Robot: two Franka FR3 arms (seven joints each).
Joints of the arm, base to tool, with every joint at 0 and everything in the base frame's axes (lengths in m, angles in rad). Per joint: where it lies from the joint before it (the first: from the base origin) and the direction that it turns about. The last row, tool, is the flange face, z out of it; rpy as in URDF.
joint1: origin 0 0 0.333 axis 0 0 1
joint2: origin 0 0 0 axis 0 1 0
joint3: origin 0 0 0.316 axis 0 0 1
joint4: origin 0.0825 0 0 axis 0 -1 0
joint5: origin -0.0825 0 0.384 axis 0 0 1
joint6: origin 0 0 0 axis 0 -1 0
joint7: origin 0.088 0 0 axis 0 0 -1
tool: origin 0 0 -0.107 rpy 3.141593 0 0
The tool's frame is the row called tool.
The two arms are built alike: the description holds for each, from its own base.
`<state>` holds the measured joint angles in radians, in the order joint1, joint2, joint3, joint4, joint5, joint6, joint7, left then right.
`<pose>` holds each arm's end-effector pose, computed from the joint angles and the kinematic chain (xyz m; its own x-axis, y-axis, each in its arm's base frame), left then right.
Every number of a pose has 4 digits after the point.
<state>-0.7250 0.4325 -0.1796 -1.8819 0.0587 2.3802 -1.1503 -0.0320 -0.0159 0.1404 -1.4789 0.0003 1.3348 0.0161</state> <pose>0.4022 -0.4991 0.2891 0.9751 0.2218 0.0015 0.2210 -0.9720 0.0803 0.5209 0.0574 0.6562 0.9876 0.0910 -0.1280 0.0923 -0.9957 0.0040</pose>
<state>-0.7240 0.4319 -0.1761 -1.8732 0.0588 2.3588 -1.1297 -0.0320 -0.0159 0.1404 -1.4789 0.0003 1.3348 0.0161</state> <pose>0.4048 -0.4975 0.2911 0.9786 0.2058 -0.0004 0.2053 -0.9763 0.0682 0.5209 0.0574 0.6562 0.9876 0.0910 -0.1280 0.0923 -0.9957 0.0040</pose>
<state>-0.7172 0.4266 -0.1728 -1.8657 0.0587 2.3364 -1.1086 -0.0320 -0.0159 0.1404 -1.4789 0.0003 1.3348 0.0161</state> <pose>0.4100 -0.4934 0.2955 0.9809 0.1947 -0.0011 0.1944 -0.9792 0.0581 0.5209 0.0574 0.6562 0.9876 0.0910 -0.1280 0.0923 -0.9957 0.0040</pose>
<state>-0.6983 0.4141 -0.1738 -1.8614 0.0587 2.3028 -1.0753 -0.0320 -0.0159 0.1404 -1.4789 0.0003 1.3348 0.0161</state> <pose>0.4178 -0.4845 0.3022 0.9838 0.1792 -0.0052 0.1793 -0.9829 0.0422 0.5209 0.0574 0.6562 0.9876 0.0910 -0.1280 0.0923 -0.9957 0.0040</pose>
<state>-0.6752 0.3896 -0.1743 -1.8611 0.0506 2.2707 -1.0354 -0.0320 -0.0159 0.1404 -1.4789 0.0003 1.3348 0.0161</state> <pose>0.4269 -0.4729 0.3149 0.9860 0.1665 -0.0090 0.1667 -0.9853 0.0365 0.5209 0.0574 0.6562 0.9876 0.0910 -0.1280 0.0923 -0.9957 0.0040</pose>
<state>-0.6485 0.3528 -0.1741 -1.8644 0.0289 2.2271 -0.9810 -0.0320 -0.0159 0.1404 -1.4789 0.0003 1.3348 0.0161</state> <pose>0.4354 -0.4580 0.3325 0.9883 0.1509 -0.0218 0.1516 -0.9879 0.0334 0.5209 0.0574 0.6562 0.9876 0.0910 -0.1280 0.0923 -0.9957 0.0040</pose>
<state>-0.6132 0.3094 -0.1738 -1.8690 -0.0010 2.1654 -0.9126 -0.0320 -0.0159 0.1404 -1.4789 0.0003 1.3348 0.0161</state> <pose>0.4445 -0.4375 0.3520 0.9900 0.1329 -0.0476 0.1342 -0.9906 0.0259 0.5209 0.0574 0.6562 0.9876 0.0910 -0.1280 0.0923 -0.9957 0.0040</pose>
